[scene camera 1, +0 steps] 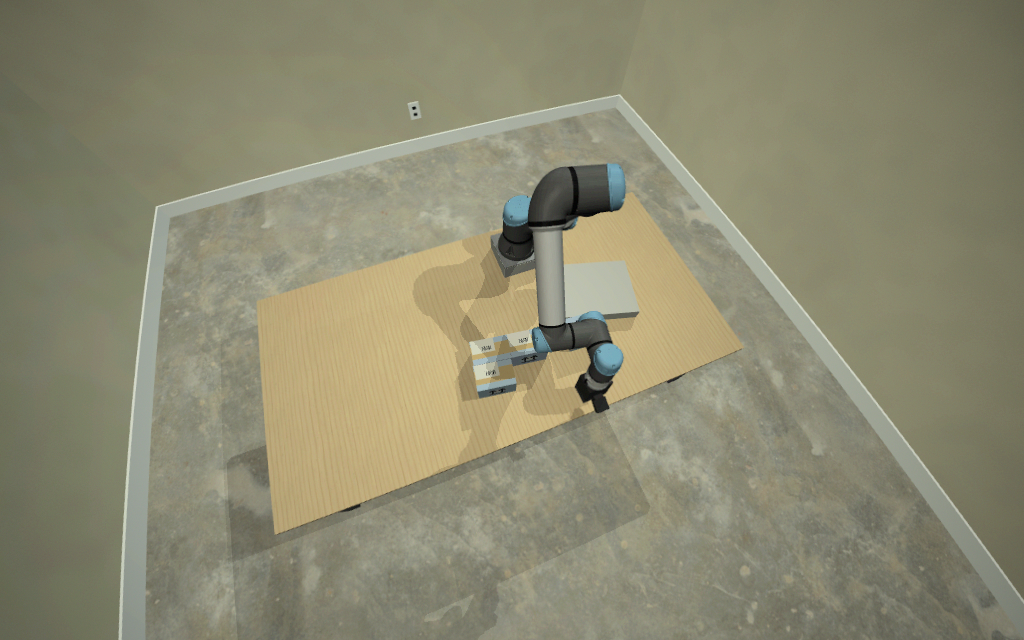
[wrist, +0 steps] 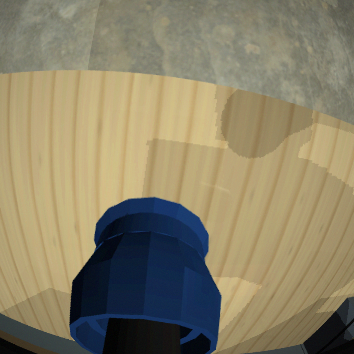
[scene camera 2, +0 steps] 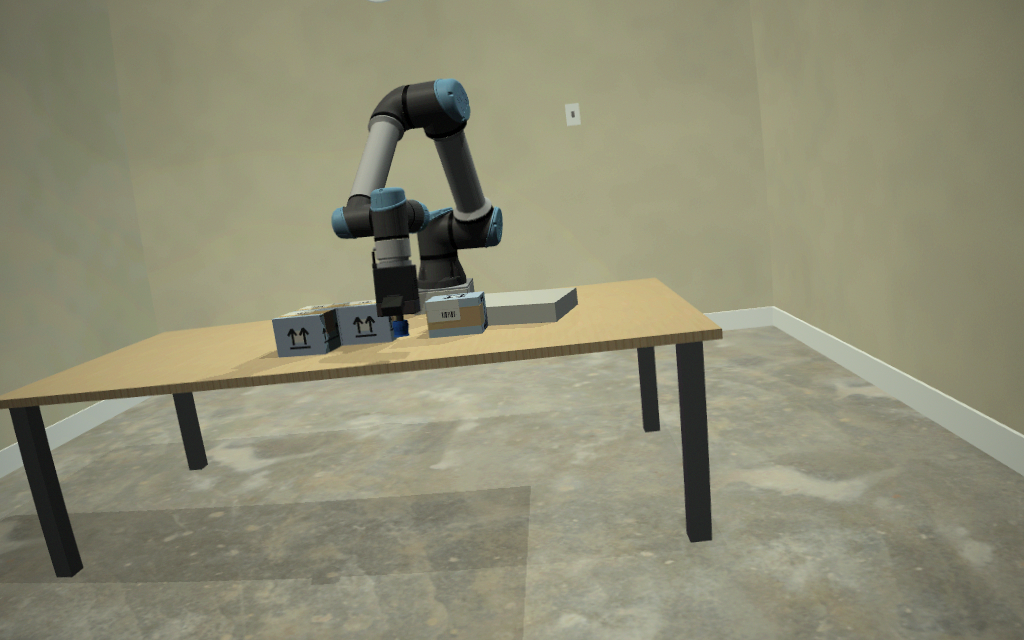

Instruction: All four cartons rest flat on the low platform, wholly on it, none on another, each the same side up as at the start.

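Pixels of known places: end effector, tool point: (wrist: 150, 247) (scene camera 2: 401, 335); arm's base, origin of the base link: (scene camera 1: 516, 245) (scene camera 2: 442, 284).
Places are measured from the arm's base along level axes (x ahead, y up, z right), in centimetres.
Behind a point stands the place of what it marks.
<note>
My gripper, a blue suction cup (scene camera 2: 400, 327) (wrist: 151, 220), is bare, shut on nothing, low over the table's front part; the black tool body hides it in scene camera 1. In scene camera 2 it shows between the middle and right cartons. Three blue-and-tan cartons stand grouped on the table: the front one (scene camera 1: 490, 372) {x 47.1, y 2.3, z 29.1 cm} (scene camera 2: 299, 336) {x 52.7, y -2.5, z 28.6 cm}, the back left one (scene camera 1: 485, 348) {x 38.5, y 2.4, z 27.7 cm}, mostly hidden in scene camera 2, and the back right one (scene camera 1: 521, 339) {x 40.0, y 2.4, z 14.9 cm} (scene camera 2: 364, 324) {x 45.9, y -2.4, z 14.0 cm}. A fourth carton (scene camera 2: 456, 314) {x 48.3, y -2.1, z -9.2 cm} stands by the low grey platform (scene camera 1: 604, 286) {x 29.4, y -2.5, z -25.5 cm} (scene camera 2: 528, 308) {x 42.4, y -3.5, z -26.4 cm}, its arrows on top; the arm hides it in scene camera 1.
The wooden table (scene camera 1: 339, 377) {x 25.7, y -7.3, z 79.8 cm} (scene camera 2: 626, 313) {x 43.2, y -7.3, z -50.2 cm} (wrist: 100, 150) {x 66.9, y -7.3, z -1.6 cm} carries the arm's base (scene camera 1: 513, 260) {x 6.5, y 0.3, z 4.1 cm} behind the cartons. The table's front edge runs close to the tool. The arm's forearm and wrist hang across the platform's near left side in scene camera 1.
</note>
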